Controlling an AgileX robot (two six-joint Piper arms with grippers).
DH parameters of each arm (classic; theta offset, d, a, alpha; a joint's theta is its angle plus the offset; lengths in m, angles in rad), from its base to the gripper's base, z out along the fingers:
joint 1: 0 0.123 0 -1.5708
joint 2: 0.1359 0 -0.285 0
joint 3: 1.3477 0 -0.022 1.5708
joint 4: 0 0.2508 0 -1.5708
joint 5: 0 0 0.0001 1.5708
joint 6: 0 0.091 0 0
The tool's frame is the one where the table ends.
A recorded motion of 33 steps. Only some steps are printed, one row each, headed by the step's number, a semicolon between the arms.
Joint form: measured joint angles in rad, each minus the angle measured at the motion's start. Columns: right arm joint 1, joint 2, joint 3, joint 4, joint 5, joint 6; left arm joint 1, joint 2, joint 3, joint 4, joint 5, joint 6.
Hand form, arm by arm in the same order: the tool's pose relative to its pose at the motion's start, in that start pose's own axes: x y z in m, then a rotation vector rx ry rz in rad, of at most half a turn. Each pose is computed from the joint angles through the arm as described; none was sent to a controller.
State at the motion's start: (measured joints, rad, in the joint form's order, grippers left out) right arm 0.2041 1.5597 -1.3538 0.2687 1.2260 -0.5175; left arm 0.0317 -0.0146 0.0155 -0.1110 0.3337 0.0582
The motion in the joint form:
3: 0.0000 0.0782 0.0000 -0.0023 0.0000 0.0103; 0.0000 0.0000 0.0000 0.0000 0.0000 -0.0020
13: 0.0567 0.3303 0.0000 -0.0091 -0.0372 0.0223; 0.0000 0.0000 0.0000 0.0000 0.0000 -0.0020
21: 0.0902 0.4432 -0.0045 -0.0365 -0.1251 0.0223; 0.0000 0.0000 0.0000 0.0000 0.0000 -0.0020
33: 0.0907 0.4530 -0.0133 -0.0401 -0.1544 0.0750; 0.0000 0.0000 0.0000 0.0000 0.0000 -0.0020
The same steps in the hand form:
3: -0.0041 -0.0095 0.0263 -0.0290 0.0702 0.0290; 0.0000 0.0000 0.0000 0.0000 0.0000 -0.0020
13: -0.0126 -0.0179 0.1194 -0.1127 0.2758 0.0445; 0.0000 0.0000 0.0000 0.0000 0.0000 -0.0020
21: -0.0155 -0.0202 0.1638 -0.0940 0.3149 0.0194; 0.0000 0.0000 0.0000 0.0000 0.0000 -0.0020
33: -0.0190 -0.0226 0.1668 -0.0702 0.2937 0.0683; 0.0000 0.0000 0.0000 0.0000 0.0000 -0.0020

